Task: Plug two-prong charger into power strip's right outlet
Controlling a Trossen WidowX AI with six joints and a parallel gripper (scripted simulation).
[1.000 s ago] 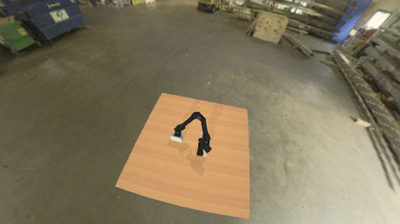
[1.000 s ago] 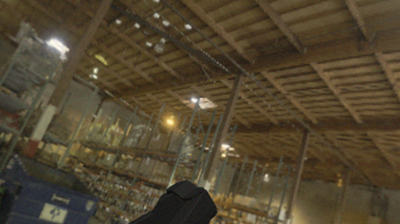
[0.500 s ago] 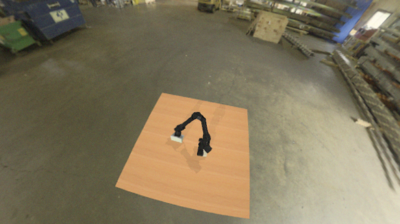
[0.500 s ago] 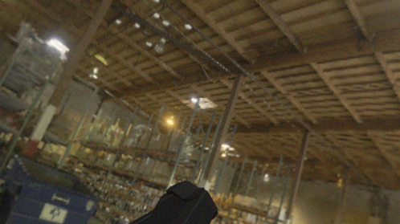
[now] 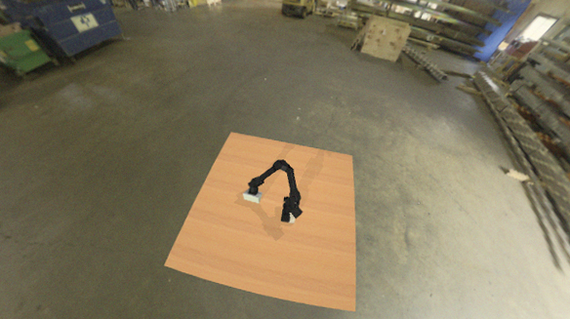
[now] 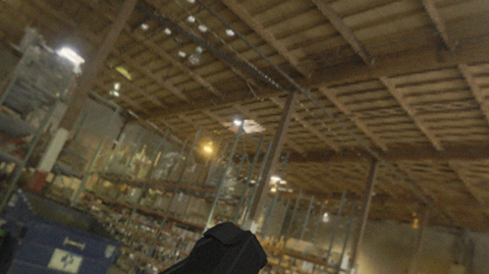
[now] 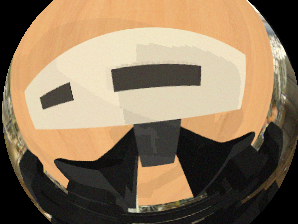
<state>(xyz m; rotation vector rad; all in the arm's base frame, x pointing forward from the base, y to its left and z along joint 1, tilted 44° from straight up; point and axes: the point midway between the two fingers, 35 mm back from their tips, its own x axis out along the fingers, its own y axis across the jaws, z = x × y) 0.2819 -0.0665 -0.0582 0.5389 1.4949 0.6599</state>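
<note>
Right now my gripper tip is 2 cm short of the two-prong charger and 1 cm below it.
</note>
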